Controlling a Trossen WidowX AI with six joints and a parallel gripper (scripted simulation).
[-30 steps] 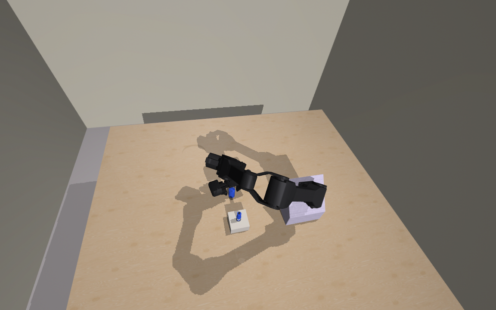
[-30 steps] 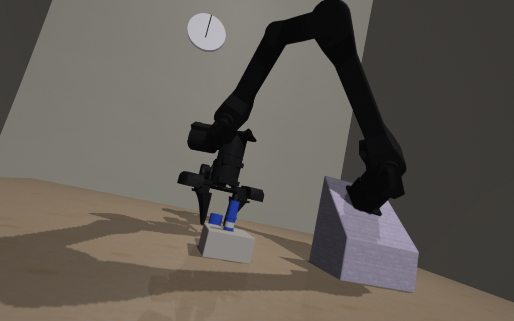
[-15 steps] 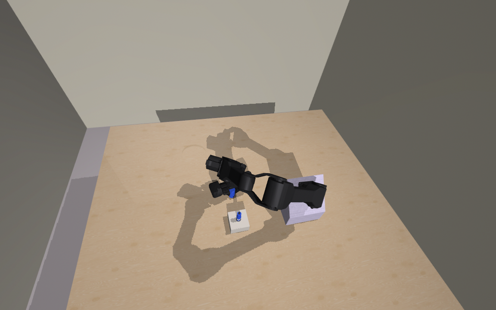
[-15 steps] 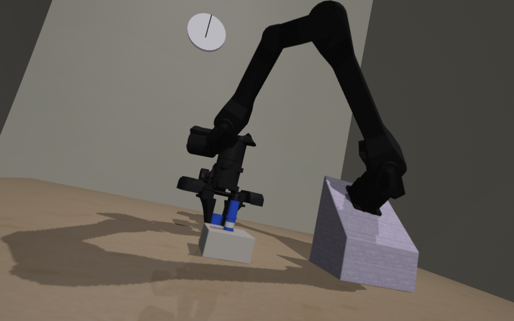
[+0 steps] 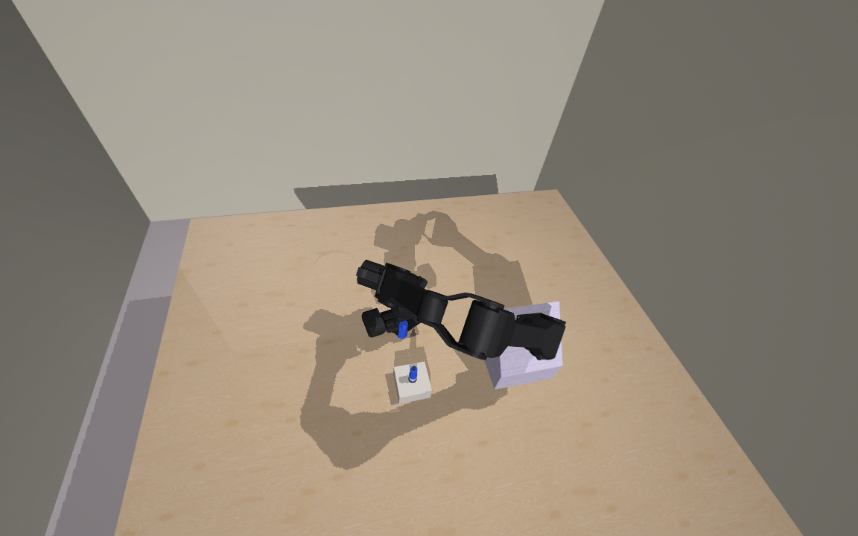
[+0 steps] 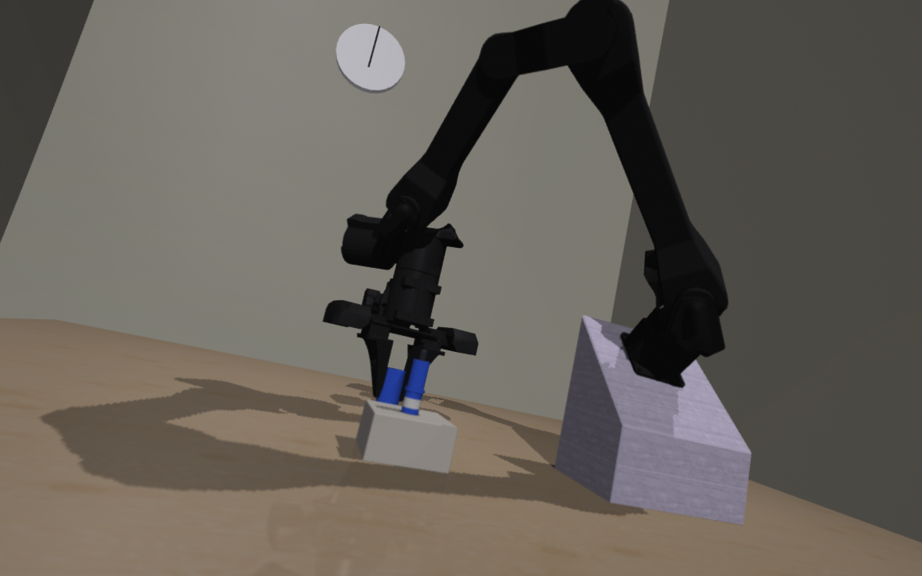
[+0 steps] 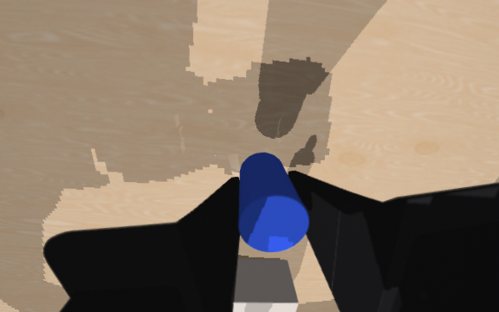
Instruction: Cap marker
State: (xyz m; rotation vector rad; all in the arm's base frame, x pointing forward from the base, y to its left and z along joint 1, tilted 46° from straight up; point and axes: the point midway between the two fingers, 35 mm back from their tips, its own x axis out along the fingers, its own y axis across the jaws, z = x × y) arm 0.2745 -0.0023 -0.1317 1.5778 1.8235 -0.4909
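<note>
The blue marker is 1 cm behind my gripper tip, 13 cm to the left of it and 4 cm above it. The rest, counted from my gripper tip: blue cap: 1 cm above; holder block: 1 cm behind, 13 cm to the left, 1 cm below.
</note>
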